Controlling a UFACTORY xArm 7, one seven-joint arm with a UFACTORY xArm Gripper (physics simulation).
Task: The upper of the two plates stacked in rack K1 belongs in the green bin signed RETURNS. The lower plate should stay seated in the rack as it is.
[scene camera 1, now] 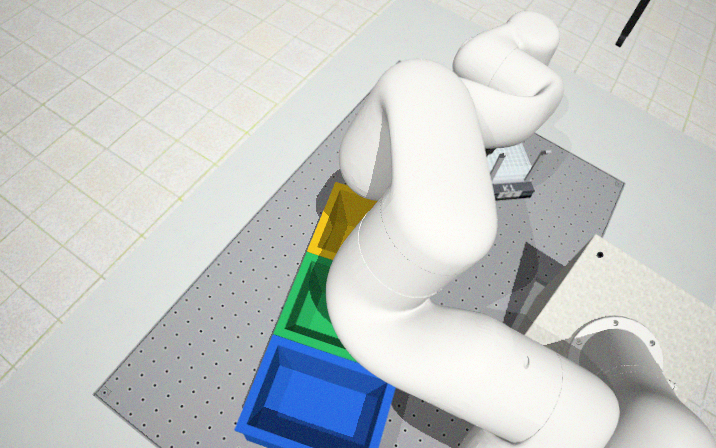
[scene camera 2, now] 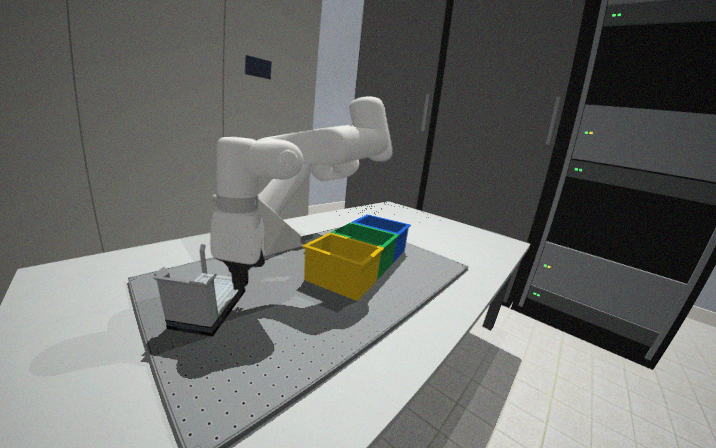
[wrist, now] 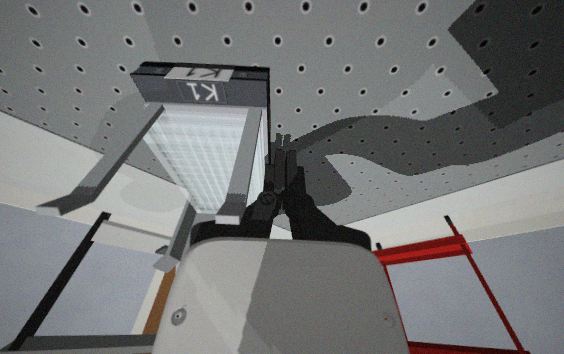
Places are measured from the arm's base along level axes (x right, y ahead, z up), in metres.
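Pixels of known places: gripper, fingertip midpoint: point(scene camera 2: 240, 287) point(wrist: 283, 161); arm's base, origin of the base link: point(scene camera 1: 613, 359) point(scene camera 2: 265, 209).
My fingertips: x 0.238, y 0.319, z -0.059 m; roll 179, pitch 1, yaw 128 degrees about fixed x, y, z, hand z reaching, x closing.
For each thing: its middle in the pictures, then the offset to it from my fingertips. "spot": a spot on its surface instead. Level surfaces: height alone.
- Rack K1, body centre: point(wrist: 214, 189) point(scene camera 1: 503, 143) point(scene camera 2: 205, 285) dx +0.062, dy -0.028, dz +0.013 m
- upper plate, body centre: point(wrist: 220, 180) point(scene camera 1: 500, 145) point(scene camera 2: 205, 293) dx +0.067, dy -0.023, dz -0.002 m
- green bin, surface spot: point(scene camera 1: 294, 298) spot: dx -0.407, dy +0.094, dz +0.053 m
- blue bin, surface spot: point(scene camera 1: 258, 385) spot: dx -0.527, dy +0.063, dz +0.053 m
- perforated board, its level: dz -0.047 m
Rack K1 point(scene camera 1: 520, 191) point(scene camera 2: 185, 298) point(wrist: 245, 95) stands upright on the perforated board, with tall guides at its corners. Pale, clear, ribbed plates sit stacked in it; the upper plate point(scene camera 1: 509, 164) point(wrist: 195, 150) shows its top between the guides. The seam to the lower plate cannot be made out. My gripper point(scene camera 2: 240, 288) point(wrist: 283, 161) is shut and empty. Its fingers point down just outside the rack, beside its right side in the wrist view; the arm hides them in scene camera 1. The green bin point(scene camera 1: 294, 298) point(scene camera 2: 389, 257) stands between two other bins; its sign does not show.
A yellow bin point(scene camera 1: 316, 240) point(scene camera 2: 337, 274) stands on the rack's side of the green bin, a blue bin point(scene camera 1: 258, 385) point(scene camera 2: 402, 243) on the other side. All stand on the perforated board point(scene camera 1: 211, 338) point(scene camera 2: 295, 364) point(wrist: 350, 30). The arm's links hang over the bins in scene camera 1.
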